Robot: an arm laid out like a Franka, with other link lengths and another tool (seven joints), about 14 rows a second.
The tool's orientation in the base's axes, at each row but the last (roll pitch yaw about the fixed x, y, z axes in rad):
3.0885 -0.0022 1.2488
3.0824 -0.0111 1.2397
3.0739 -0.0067 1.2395
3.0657 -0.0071 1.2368
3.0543 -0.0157 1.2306
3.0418 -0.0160 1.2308
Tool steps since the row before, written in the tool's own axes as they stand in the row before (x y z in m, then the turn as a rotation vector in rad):
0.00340 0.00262 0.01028 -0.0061 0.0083 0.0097
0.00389 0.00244 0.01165 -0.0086 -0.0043 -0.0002
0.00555 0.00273 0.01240 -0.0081 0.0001 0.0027
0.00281 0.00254 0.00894 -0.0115 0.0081 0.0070
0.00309 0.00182 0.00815 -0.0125 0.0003 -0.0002
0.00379 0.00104 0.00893 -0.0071 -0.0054 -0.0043
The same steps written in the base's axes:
0.00408 0.00225 -0.01012 0.0064 -0.0086 -0.0093
0.00426 0.00278 -0.01144 -0.0069 -0.0067 -0.0002
0.00520 0.00417 -0.01215 -0.0024 -0.0077 -0.0027
0.00397 0.00166 -0.00870 0.0044 -0.0136 -0.0064
0.00345 0.00219 -0.00791 -0.0039 -0.0119 0.0000
0.00312 0.00306 -0.00872 -0.0079 -0.0048 0.0036

